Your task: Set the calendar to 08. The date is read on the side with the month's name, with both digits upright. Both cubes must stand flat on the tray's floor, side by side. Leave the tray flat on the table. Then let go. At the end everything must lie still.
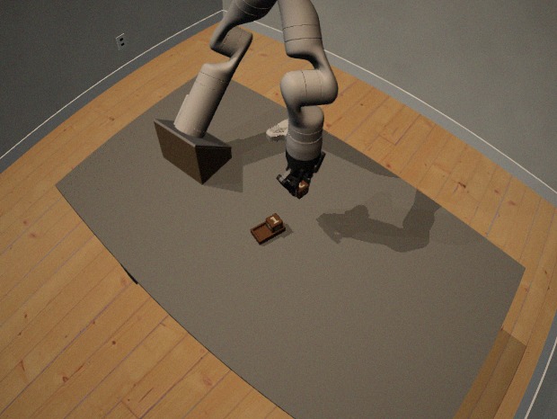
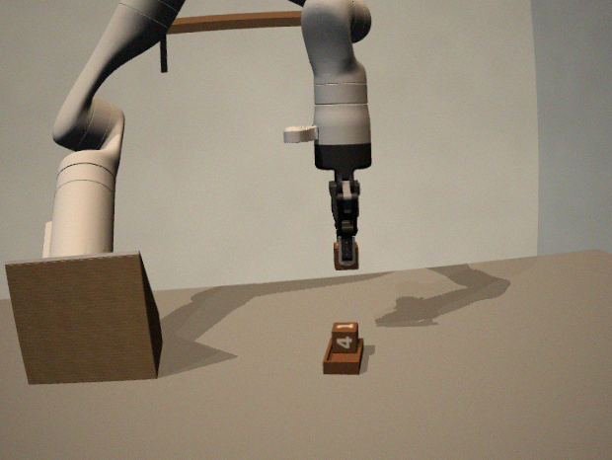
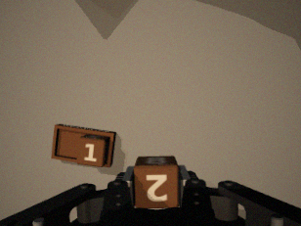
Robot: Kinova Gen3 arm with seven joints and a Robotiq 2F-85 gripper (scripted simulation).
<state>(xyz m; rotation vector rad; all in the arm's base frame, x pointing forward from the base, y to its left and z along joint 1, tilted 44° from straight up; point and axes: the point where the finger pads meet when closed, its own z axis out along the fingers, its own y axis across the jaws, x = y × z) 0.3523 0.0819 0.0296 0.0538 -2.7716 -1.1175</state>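
The brown tray lies 1 cm behind my hand, 9 cm to the right of it and 12 cm below it. Round my hand: brown cube (1 cm below).
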